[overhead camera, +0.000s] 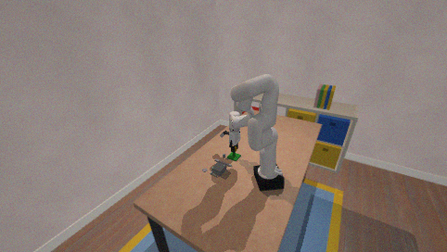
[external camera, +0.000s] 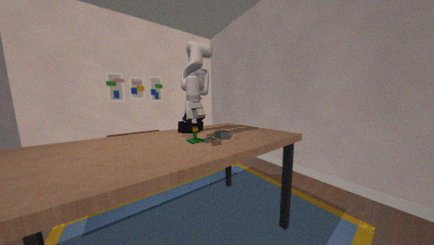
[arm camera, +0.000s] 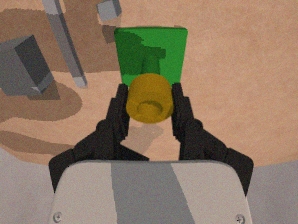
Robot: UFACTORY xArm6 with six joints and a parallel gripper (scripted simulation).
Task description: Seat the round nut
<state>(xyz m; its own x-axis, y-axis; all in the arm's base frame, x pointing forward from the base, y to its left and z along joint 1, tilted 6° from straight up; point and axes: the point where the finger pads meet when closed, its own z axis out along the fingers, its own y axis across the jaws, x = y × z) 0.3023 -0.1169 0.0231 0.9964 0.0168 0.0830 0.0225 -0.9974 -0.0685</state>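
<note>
Now: hand 70 mm short of the small grey cube, 70 mm above it and 40 mm to the right of it. Round my hand: small grey disc 230 mm to the left, 110 mm ahead, 80 mm below; then grey block 190 mm to the left, 60 mm below, 20 mm ahead; then grey bar 100 mm to the left, 80 mm below, 40 mm ahead.
</note>
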